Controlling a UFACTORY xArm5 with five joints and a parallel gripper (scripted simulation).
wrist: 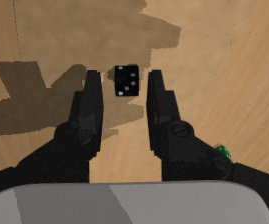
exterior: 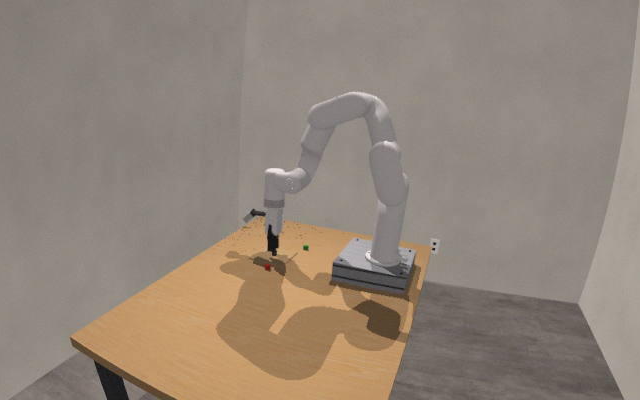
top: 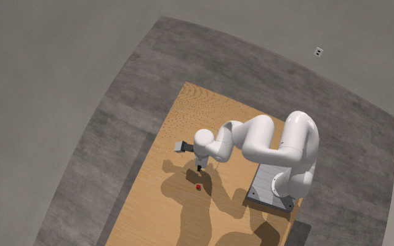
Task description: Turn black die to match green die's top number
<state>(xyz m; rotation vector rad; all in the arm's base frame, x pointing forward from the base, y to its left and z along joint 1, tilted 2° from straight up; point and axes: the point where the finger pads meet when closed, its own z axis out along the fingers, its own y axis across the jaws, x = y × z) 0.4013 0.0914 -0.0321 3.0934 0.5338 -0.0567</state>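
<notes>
Right now the black die is 3 cm below my hand. Also, from my hand: tan mat (4 cm below); red die (10 cm to the left, 5 cm behind, 4 cm below); green die (13 cm to the right, 7 cm behind, 4 cm below).
</notes>
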